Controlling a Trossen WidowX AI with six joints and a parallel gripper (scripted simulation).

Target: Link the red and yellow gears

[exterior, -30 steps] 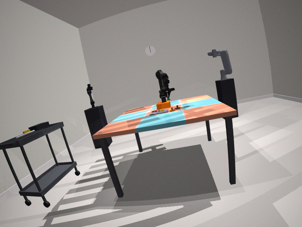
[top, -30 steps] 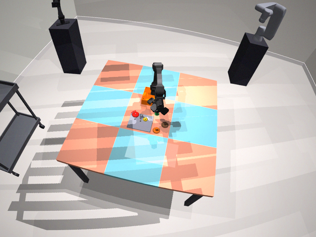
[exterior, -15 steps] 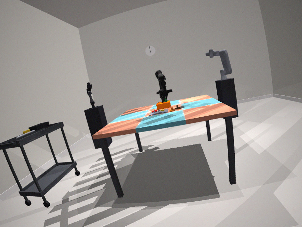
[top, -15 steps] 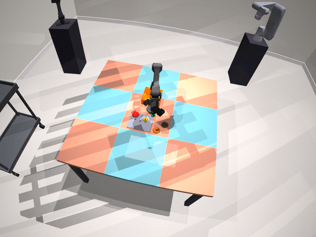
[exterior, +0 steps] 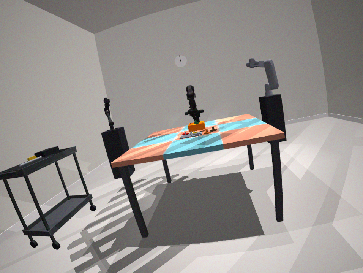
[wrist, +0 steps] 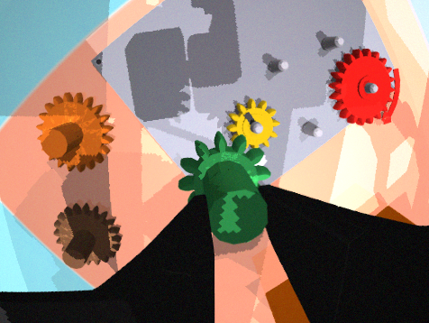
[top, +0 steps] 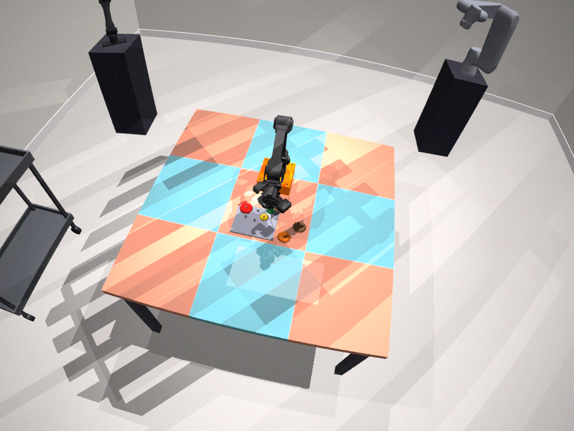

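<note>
My gripper tip is now 6 cm past the red gear, 13 cm to the left of it and 11 cm above it. Also, from my gripper tip: orange gear (8 cm ahead, 8 cm to the left, 11 cm below); green gear (1 cm below); yellow gear (2 cm behind, 3 cm to the right, 11 cm below).
</note>
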